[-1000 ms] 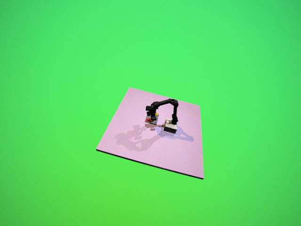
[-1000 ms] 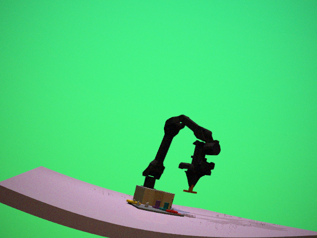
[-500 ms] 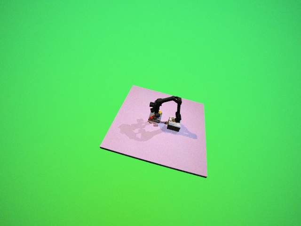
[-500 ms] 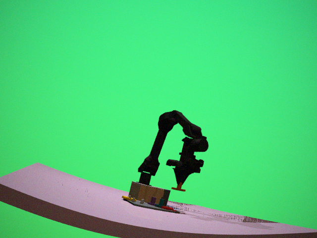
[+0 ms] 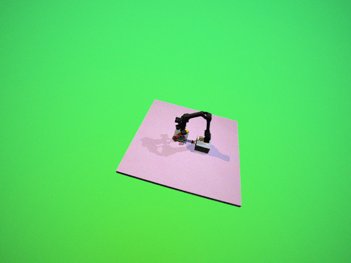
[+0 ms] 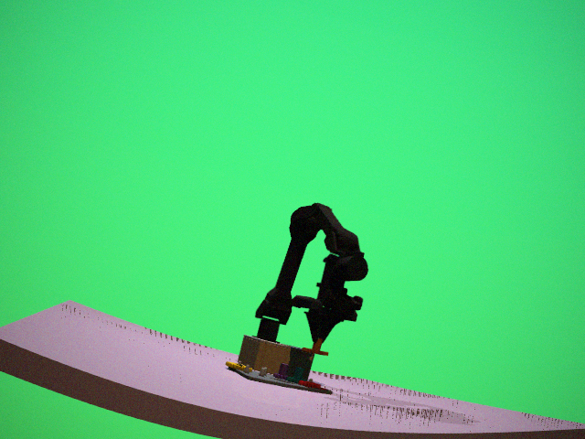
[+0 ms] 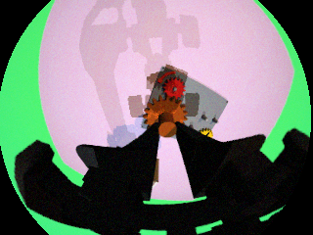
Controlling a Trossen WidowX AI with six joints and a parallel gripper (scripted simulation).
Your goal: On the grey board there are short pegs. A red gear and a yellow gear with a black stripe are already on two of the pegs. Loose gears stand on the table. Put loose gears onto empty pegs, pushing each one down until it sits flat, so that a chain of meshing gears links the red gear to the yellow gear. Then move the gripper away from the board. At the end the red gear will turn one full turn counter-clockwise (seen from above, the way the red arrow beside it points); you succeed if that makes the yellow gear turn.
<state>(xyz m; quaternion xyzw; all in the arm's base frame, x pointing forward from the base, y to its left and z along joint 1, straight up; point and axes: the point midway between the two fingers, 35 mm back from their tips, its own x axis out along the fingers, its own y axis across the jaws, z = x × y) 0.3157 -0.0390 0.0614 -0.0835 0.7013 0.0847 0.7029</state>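
Right now my gripper tip is 100 mm above the purple gear, 50 mm past it and 40 mm to the left of it. Also, from my gripper tip: orange gear: 10 mm below; then teal gear: 100 mm below, 20 mm to the right, 10 mm behind; then red gear: 100 mm below, 40 mm ahead, 20 mm to the right.
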